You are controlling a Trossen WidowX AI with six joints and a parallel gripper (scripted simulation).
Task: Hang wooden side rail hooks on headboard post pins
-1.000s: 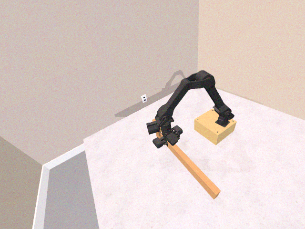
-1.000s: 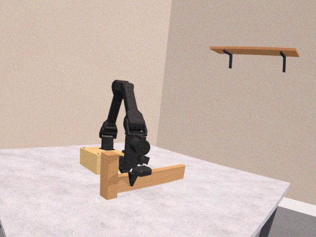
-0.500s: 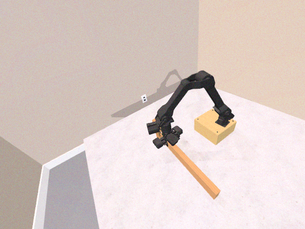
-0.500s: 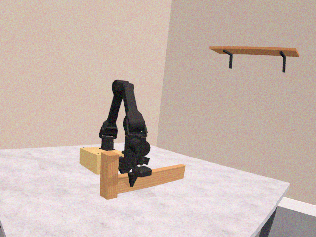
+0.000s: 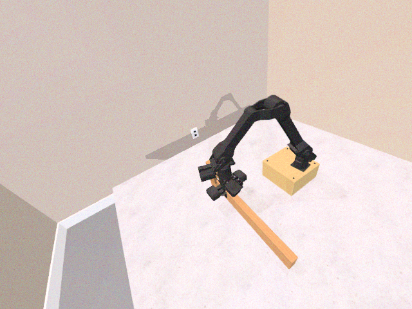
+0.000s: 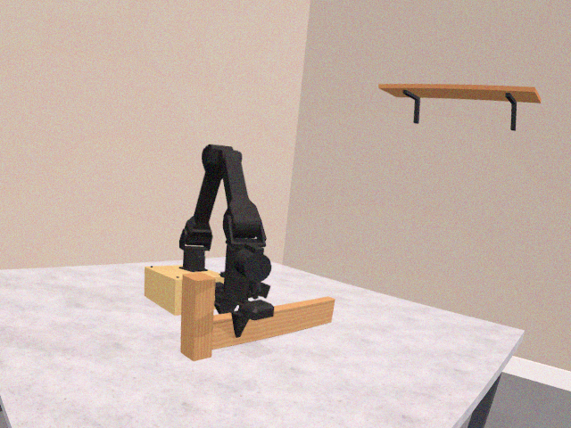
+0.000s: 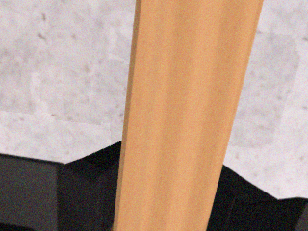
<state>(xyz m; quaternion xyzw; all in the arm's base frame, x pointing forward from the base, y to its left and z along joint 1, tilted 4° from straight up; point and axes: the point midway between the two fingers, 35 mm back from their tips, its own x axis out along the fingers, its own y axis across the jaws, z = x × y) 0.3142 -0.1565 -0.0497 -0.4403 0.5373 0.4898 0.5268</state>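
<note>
Now: gripper tip 2 cm past the headboard post, 10 cm to the left of it and 5 cm below it.
</note>
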